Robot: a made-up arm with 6 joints.
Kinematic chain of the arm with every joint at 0, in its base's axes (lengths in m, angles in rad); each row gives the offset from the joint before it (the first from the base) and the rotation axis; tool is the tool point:
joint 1: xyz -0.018 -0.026 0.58 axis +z
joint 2: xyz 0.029 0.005 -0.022 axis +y
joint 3: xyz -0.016 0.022 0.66 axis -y
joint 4: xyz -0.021 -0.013 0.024 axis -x
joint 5: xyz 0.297 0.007 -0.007 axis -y
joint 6: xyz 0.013 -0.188 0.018 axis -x
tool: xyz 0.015 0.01 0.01
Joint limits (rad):
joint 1: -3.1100..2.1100
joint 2: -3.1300..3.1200
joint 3: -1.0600..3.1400
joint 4: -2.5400..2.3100
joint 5: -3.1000..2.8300
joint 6: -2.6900..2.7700
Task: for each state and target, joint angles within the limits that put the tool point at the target. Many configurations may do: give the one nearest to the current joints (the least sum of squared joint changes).
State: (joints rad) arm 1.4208 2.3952 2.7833 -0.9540 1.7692 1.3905
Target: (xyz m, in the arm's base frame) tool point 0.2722 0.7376 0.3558
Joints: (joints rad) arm 1.3518 2.1693 3.0894 -0.7989 1.7624 1.3823
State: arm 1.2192 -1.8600 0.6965 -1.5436 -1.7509 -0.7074
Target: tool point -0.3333 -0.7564 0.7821
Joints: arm 1.2273 -1.6588 0.8981 -1.5568 -1.7173 -0.7071
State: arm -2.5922 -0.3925 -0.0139 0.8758 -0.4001 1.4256
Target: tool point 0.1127 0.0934 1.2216
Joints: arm -2.9359 -0.7570 -0.6316 0.9579 -0.3816 1.3950
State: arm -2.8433 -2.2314 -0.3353 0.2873 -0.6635 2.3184
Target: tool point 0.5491 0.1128 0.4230
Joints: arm -3.1100 -2.2935 -0.8137 0.8304 -0.5675 2.2404
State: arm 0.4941 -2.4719 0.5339 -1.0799 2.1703 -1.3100
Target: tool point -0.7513 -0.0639 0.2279
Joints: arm -0.0392 -2.2544 1.0766 -1.1254 2.1602 -1.3203
